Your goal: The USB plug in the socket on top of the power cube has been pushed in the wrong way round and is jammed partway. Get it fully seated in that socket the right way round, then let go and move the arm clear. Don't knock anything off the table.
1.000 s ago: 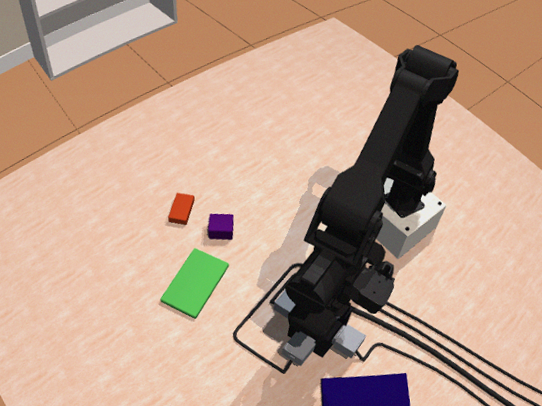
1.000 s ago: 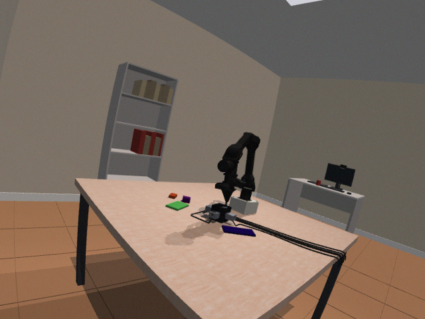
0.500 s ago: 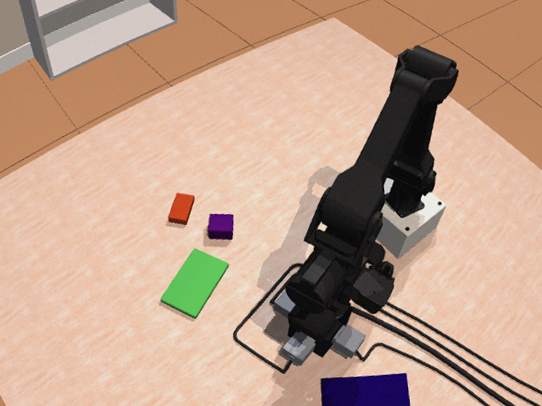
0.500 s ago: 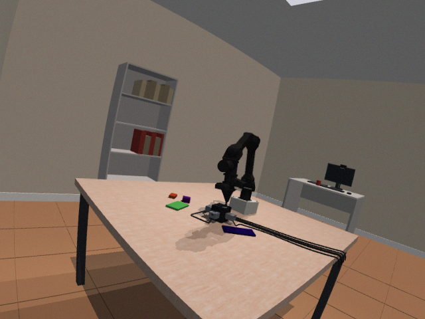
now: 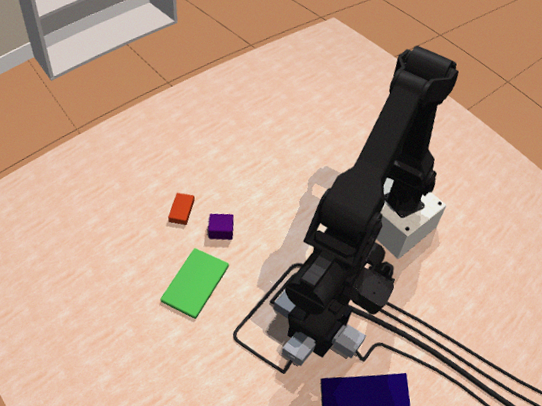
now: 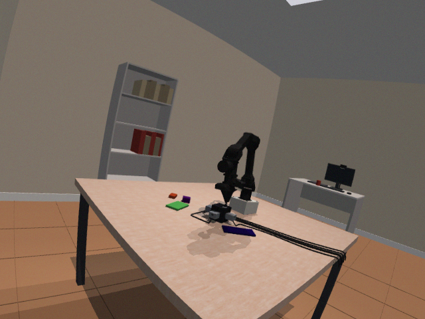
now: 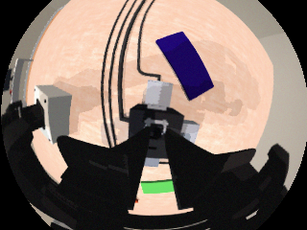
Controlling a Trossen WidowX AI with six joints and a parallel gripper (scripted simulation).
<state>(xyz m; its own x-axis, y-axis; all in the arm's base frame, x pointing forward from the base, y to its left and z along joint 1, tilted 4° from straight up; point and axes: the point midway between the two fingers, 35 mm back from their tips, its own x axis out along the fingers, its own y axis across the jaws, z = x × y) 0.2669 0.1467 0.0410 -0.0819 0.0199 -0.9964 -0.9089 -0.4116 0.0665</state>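
The USB plug lies 1 cm below my gripper tip. Round my gripper tip: green pad 16 cm ahead, 21 cm to the right, 10 cm below; then navy flat block 13 cm to the left, 10 cm below; then grey socket 3 cm below.
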